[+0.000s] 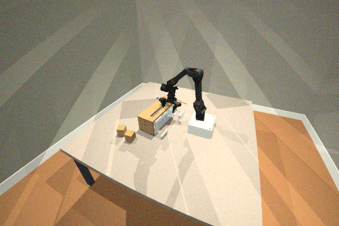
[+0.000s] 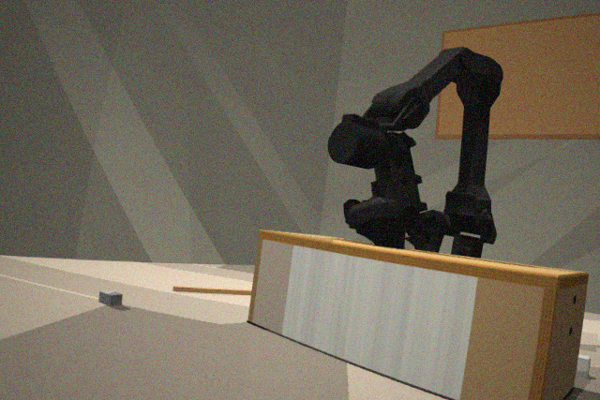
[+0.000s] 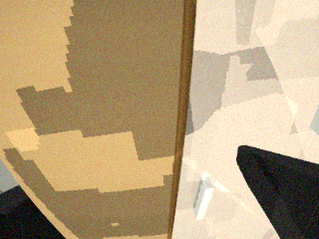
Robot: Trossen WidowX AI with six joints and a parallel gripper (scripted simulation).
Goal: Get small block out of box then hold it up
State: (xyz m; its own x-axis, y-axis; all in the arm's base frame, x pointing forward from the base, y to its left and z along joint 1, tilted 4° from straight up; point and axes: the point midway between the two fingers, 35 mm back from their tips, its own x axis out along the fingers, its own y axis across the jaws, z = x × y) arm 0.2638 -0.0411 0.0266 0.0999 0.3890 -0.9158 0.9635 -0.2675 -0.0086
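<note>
Now: the tan block 6 cm ahead of my gripper tip and 2 cm to the left of it. Also, from my gripper tip: grey block 21 cm ahead, 35 cm to the right, 8 cm below; then wooden box 4 cm ahead, 2 cm to the left, 3 cm below; then thin wooden stick 4 cm behind, 34 cm to the right, 8 cm below.
</note>
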